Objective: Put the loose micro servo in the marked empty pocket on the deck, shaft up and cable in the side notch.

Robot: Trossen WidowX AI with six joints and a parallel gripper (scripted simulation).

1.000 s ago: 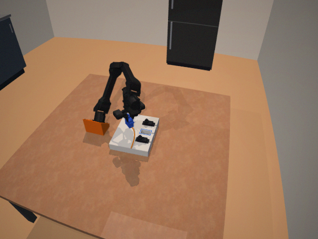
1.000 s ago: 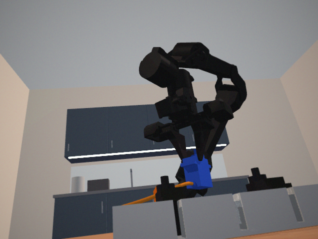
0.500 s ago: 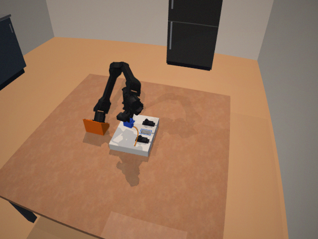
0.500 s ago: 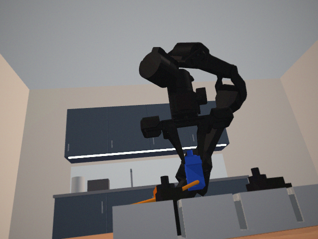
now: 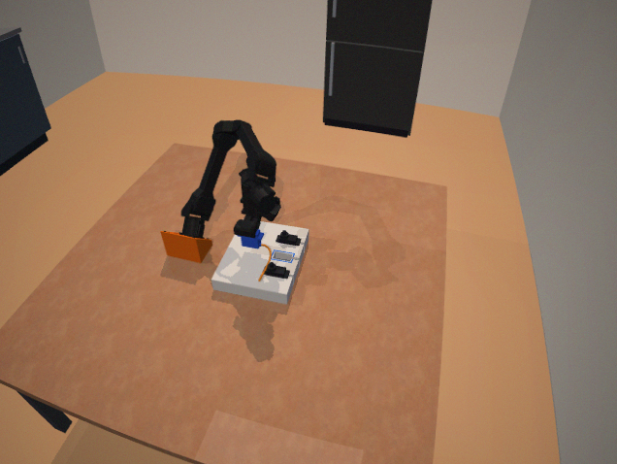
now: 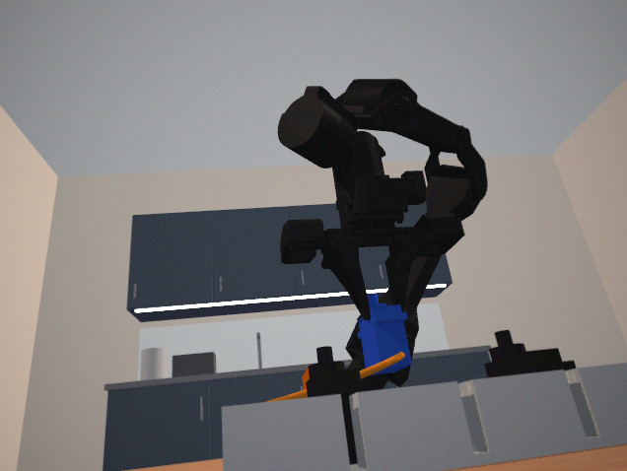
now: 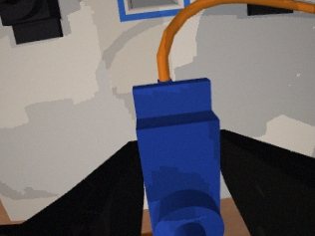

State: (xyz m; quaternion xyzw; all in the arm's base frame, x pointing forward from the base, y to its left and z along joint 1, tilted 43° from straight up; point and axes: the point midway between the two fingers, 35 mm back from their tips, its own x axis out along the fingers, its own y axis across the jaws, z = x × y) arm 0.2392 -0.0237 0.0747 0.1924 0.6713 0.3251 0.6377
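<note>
The white deck lies 20 mm behind my gripper tip and 100 mm below it.
</note>
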